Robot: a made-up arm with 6 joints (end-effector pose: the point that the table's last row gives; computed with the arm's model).
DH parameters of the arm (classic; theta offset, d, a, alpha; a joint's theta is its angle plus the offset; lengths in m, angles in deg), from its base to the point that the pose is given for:
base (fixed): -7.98 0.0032 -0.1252 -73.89
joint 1: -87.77 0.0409 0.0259 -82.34
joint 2: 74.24 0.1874 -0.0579 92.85
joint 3: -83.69 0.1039 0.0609 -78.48
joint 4: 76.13 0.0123 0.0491 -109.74
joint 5: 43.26 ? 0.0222 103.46
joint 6: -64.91 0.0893 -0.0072 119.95
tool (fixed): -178.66 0.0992 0 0
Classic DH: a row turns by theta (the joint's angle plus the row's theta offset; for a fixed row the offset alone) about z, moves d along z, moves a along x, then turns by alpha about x.
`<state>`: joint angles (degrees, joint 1 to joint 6).
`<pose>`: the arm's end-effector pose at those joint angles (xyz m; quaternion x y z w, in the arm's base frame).
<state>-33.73 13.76 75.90 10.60 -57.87 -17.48</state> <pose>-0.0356 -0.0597 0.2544 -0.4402 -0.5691 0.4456 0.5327</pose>
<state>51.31 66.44 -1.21 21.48 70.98 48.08</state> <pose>-0.1072 0.0195 0.0003 0.5977 0.3979 -0.6185 0.3193</pose>
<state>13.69 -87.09 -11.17 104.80 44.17 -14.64</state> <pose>0.0869 0.1358 0.0502 -0.2744 -0.0814 0.6868 0.6681</pose>
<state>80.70 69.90 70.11 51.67 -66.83 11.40</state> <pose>-0.1119 0.0415 -0.2245 0.3194 -0.3346 -0.3192 0.8271</pose>
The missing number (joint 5, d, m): -0.0571
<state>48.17 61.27 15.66 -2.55 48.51 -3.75</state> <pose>-0.0662 -0.0226 -0.0909 0.7568 0.4889 -0.0694 0.4283</pose>
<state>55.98 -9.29 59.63 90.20 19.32 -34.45</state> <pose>0.1295 0.1513 -0.1218 0.5724 -0.0252 0.6498 0.4995</pose>
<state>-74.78 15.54 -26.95 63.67 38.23 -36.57</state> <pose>-0.1585 0.0026 0.1657 0.0427 -0.7364 0.1655 0.6546</pose>
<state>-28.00 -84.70 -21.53 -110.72 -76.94 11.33</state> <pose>0.0586 0.2226 0.1017 -0.5555 0.5291 -0.3593 0.5313</pose>
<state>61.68 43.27 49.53 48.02 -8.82 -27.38</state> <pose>0.0541 0.0182 -0.1734 0.5686 0.0010 0.3022 0.7651</pose>
